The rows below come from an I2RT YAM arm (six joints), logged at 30 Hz.
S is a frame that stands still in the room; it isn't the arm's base.
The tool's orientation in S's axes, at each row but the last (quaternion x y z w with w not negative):
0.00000 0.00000 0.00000 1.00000
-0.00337 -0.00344 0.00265 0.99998
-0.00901 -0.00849 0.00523 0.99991
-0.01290 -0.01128 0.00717 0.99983
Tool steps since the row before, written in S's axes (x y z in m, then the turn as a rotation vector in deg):
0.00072 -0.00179 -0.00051 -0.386 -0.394 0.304
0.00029 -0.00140 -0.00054 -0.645 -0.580 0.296
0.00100 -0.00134 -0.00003 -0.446 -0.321 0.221
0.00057 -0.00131 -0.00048 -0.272 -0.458 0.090
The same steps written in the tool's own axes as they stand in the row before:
0.00072 -0.00179 -0.00051 -0.386 -0.394 0.304
0.00028 -0.00140 -0.00055 -0.646 -0.579 0.297
0.00099 -0.00135 -0.00007 -0.446 -0.320 0.223
0.00054 -0.00130 -0.00053 -0.277 -0.456 0.084

